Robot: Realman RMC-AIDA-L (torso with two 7-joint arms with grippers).
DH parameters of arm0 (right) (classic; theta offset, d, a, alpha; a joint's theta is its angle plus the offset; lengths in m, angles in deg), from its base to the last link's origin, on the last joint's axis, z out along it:
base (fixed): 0 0 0 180
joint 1: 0 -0.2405 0 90
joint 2: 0 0 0 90
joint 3: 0 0.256 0 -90
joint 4: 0 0 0 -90
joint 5: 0 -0.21 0 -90
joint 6: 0 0 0 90
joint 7: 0 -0.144 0 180
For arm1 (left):
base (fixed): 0 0 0 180
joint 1: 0 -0.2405 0 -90
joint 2: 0 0 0 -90
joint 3: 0 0.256 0 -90
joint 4: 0 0 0 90
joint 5: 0 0.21 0 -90
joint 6: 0 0 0 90
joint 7: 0 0.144 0 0
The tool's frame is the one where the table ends.
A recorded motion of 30 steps. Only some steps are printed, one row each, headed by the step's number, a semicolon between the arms.
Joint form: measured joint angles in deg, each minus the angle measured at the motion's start. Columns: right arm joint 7, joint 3, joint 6, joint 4, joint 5, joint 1, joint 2; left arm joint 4, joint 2, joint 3, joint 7, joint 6, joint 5, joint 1.
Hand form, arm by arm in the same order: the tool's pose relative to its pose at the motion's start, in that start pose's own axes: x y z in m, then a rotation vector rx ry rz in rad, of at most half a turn. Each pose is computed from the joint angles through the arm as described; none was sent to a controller.
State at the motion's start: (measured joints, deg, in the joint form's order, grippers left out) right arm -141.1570 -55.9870 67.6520 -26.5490 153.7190 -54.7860 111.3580; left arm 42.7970 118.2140 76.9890 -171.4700 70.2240 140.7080 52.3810
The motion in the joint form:
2: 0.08 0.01 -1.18 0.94 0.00 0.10 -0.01; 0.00 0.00 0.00 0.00 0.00 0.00 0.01
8: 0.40 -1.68 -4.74 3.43 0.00 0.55 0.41; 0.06 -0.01 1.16 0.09 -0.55 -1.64 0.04
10: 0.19 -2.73 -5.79 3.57 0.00 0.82 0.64; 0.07 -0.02 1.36 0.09 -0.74 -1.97 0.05
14: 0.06 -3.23 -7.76 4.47 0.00 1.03 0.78; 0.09 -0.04 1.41 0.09 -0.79 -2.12 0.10
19: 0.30 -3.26 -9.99 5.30 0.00 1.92 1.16; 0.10 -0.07 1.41 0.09 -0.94 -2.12 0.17
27: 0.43 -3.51 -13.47 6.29 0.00 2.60 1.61; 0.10 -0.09 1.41 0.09 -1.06 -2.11 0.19
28: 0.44 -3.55 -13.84 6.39 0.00 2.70 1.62; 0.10 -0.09 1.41 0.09 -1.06 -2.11 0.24
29: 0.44 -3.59 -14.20 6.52 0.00 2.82 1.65; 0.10 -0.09 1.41 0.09 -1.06 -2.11 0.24
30: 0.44 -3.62 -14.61 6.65 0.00 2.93 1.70; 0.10 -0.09 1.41 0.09 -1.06 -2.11 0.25
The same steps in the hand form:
2: 0.0022 -0.0017 0.0030 0.0059 -0.0021 0.0070; 0.0001 0.0001 0.0000 0.0000 0.0001 0.0002
8: 0.0110 -0.0037 0.0148 0.0315 0.0081 0.0024; 0.0006 0.0049 0.0014 -0.0163 0.0044 0.0080
10: 0.0127 -0.0042 0.0177 0.0454 0.0097 -0.0035; 0.0010 0.0058 0.0016 -0.0195 0.0069 0.0088
14: 0.0150 -0.0063 0.0217 0.0617 0.0033 0.0005; 0.0014 0.0064 0.0014 -0.0212 0.0085 0.0095
19: 0.0219 -0.0091 0.0281 0.0739 -0.0045 0.0125; 0.0023 0.0065 0.0011 -0.0204 0.0119 0.0106
27: 0.0258 -0.0125 0.0346 0.0998 -0.0258 0.0204; 0.0028 0.0064 0.0010 -0.0197 0.0143 0.0109
28: 0.0264 -0.0133 0.0351 0.1033 -0.0280 0.0216; 0.0030 0.0067 0.0009 -0.0197 0.0146 0.0117
29: 0.0273 -0.0139 0.0358 0.1062 -0.0293 0.0234; 0.0030 0.0067 0.0009 -0.0197 0.0146 0.0117
30: 0.0281 -0.0144 0.0366 0.1092 -0.0313 0.0251; 0.0031 0.0067 0.0009 -0.0197 0.0147 0.0119

